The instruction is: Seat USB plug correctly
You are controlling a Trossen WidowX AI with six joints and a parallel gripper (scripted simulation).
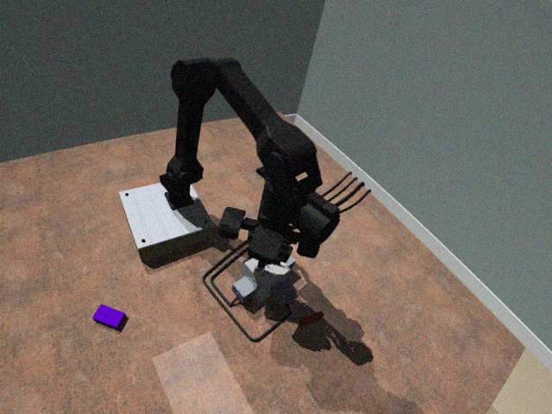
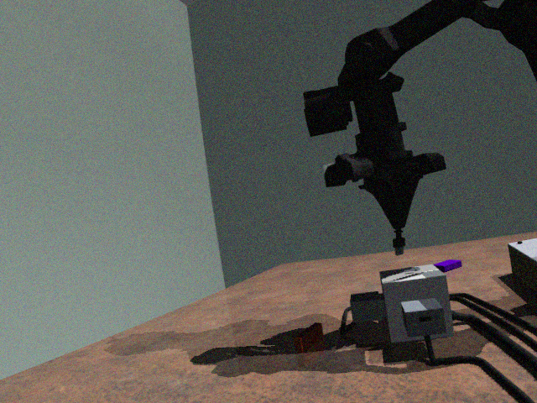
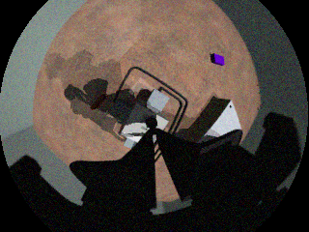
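The dark USB plug lies 2 cm below my gripper tip. Also, from my gripper tip: orange block: 13 cm ahead, 7 cm to the left, 13 cm below; then purple block: 8 cm behind, 32 cm to the right, 13 cm below.
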